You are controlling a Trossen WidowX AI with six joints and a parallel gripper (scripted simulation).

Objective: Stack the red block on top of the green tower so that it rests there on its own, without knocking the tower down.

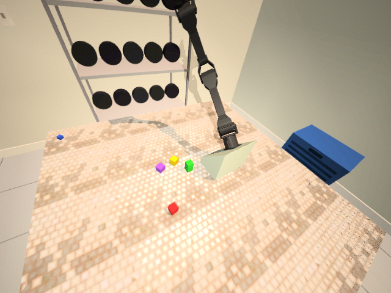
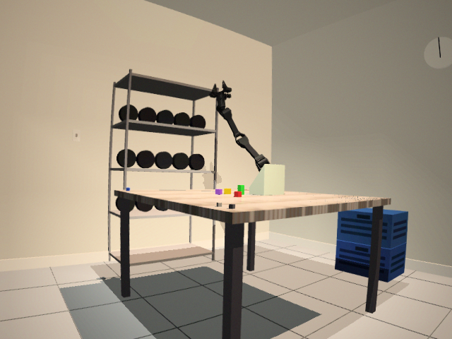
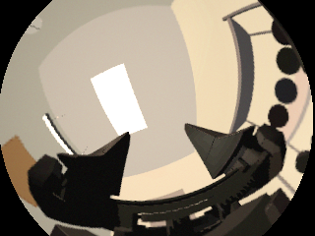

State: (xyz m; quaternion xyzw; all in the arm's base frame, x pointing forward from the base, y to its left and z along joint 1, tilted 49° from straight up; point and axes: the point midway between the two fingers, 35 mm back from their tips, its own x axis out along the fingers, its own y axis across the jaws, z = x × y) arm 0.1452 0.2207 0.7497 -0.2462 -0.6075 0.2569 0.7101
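Now: the red block 27 cm ahead of my gripper tip, 49 cm to the left of it and 82 cm below it. Round my gripper tip: yellow block: 14 cm ahead, 27 cm to the left, 82 cm below; small blue block: 61 cm ahead, 22 cm to the right, 82 cm below; purple block: 23 cm ahead, 27 cm to the left, 82 cm below.
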